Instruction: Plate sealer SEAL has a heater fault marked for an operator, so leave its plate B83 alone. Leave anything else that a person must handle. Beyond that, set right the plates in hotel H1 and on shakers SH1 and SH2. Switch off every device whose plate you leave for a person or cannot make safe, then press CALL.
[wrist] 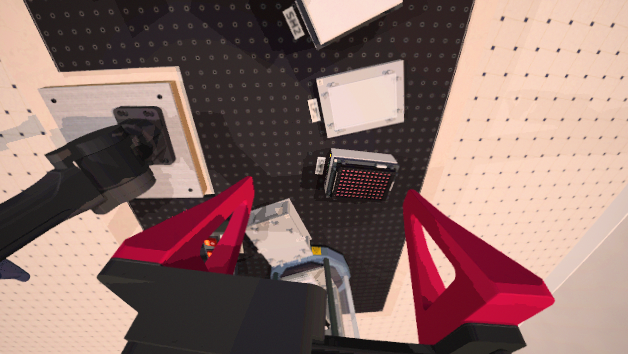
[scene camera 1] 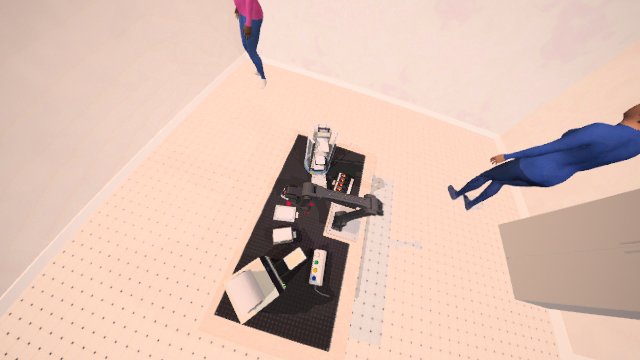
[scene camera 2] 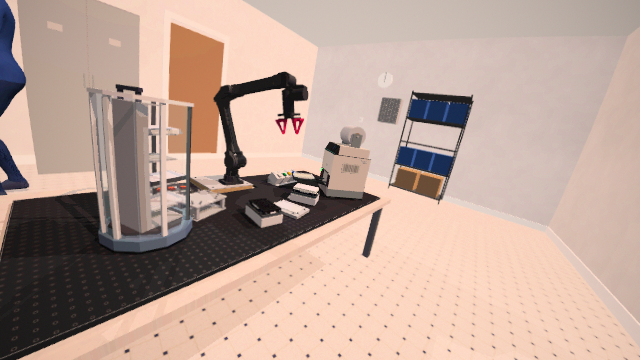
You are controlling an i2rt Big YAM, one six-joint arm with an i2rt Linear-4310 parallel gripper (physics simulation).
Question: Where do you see a lid park LP1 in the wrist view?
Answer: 397,66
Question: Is the gripper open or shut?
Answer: Open.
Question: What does the plate with red wells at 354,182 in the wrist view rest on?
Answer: A shaker SH1.
